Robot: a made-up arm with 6 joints.
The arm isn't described. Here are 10 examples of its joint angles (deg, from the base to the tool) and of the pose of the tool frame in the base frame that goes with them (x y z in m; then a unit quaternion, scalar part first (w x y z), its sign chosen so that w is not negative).
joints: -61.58 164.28 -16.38 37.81 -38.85 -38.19
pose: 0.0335 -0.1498 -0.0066 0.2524 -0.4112 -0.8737 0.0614
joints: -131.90 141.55 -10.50 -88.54 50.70 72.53
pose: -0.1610 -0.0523 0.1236 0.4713 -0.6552 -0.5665 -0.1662
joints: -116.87 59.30 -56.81 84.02 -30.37 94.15
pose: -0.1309 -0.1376 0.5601 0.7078 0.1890 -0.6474 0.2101
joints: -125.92 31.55 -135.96 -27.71 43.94 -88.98
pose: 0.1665 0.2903 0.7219 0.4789 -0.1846 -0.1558 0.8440
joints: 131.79 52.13 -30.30 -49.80 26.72 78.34
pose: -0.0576 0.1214 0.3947 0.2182 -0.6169 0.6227 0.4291
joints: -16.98 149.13 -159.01 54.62 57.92 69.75
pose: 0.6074 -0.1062 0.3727 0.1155 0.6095 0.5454 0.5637
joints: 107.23 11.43 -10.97 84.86 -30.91 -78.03
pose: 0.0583 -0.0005 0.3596 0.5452 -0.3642 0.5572 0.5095
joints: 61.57 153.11 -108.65 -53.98 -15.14 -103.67
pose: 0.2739 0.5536 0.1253 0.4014 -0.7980 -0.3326 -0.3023
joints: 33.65 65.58 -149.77 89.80 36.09 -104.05
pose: -0.1340 -0.0113 0.8492 0.9368 -0.2863 -0.1186 0.1624
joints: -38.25 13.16 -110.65 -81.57 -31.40 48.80
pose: -0.3032 0.3102 0.6266 0.7586 -0.2727 -0.1312 -0.5770
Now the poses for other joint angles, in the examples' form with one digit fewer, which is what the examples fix.
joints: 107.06 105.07 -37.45 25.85 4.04 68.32
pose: -0.093 0.290 0.227 0.053 0.113 -0.972 -0.199
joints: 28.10 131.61 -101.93 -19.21 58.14 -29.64
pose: 0.456 0.209 0.244 0.060 -0.544 0.824 -0.148
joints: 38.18 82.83 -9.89 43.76 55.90 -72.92
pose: 0.016 0.093 0.264 0.188 0.568 -0.741 -0.304
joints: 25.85 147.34 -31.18 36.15 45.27 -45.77
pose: 0.136 0.117 0.074 0.502 0.219 -0.823 -0.154
